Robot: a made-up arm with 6 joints.
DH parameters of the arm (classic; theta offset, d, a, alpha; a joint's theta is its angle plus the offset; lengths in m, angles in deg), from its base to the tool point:
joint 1: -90 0.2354 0.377 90
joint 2: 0 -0.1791 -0.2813 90
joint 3: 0 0.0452 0.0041 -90
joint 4: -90 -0.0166 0.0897 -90
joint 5: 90 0.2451 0.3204 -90
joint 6: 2.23 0 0.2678 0
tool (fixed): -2.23 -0.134 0 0
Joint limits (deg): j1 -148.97..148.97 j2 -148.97..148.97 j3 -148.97..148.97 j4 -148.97..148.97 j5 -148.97..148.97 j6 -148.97..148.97
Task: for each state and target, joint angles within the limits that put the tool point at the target. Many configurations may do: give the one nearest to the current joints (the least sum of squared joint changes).
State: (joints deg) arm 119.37 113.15 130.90 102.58 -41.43 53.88
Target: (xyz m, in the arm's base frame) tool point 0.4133 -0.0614 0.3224
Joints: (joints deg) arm 120.17 109.01 100.55 93.24 -16.81 46.35
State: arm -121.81 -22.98 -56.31 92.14 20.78 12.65
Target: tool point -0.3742 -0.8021 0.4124
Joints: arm -106.87 -22.48 -39.23 72.21 -14.59 -0.31
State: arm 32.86 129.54 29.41 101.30 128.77 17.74
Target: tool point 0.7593 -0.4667 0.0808
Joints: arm 14.39 134.18 67.12 102.08 89.06 44.08
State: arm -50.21 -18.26 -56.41 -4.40 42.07 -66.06
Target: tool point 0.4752 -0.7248 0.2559
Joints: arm -48.44 -16.35 -41.79 -3.74 29.99 -60.44
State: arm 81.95 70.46 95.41 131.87 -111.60 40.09
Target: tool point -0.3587 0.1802 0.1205
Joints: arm 70.26 47.75 104.30 148.97 -108.27 29.16
